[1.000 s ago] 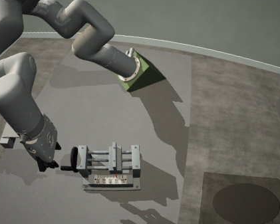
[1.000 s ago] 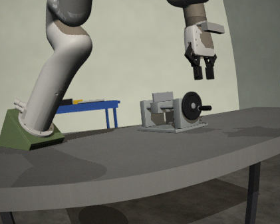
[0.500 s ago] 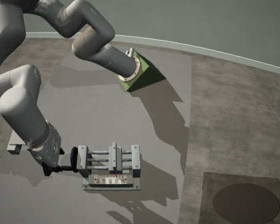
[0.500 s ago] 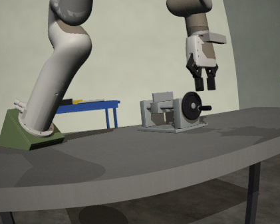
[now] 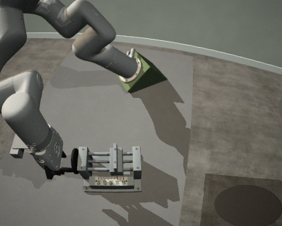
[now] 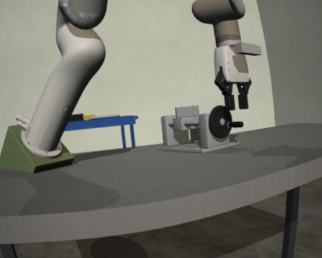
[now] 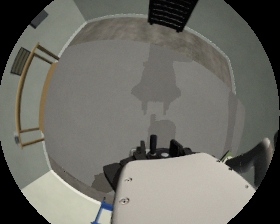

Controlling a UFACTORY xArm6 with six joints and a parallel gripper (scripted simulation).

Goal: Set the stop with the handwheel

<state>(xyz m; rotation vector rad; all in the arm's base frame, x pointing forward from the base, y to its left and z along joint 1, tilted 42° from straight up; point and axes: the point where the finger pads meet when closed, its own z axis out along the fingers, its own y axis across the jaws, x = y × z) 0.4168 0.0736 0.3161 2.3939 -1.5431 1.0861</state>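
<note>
The black handwheel is 1 cm behind my hand, 2 cm to the left of it and 5 cm below it. From my hand the other things lie so: movable stop: 6 cm behind, 17 cm to the left, 3 cm below.
</note>
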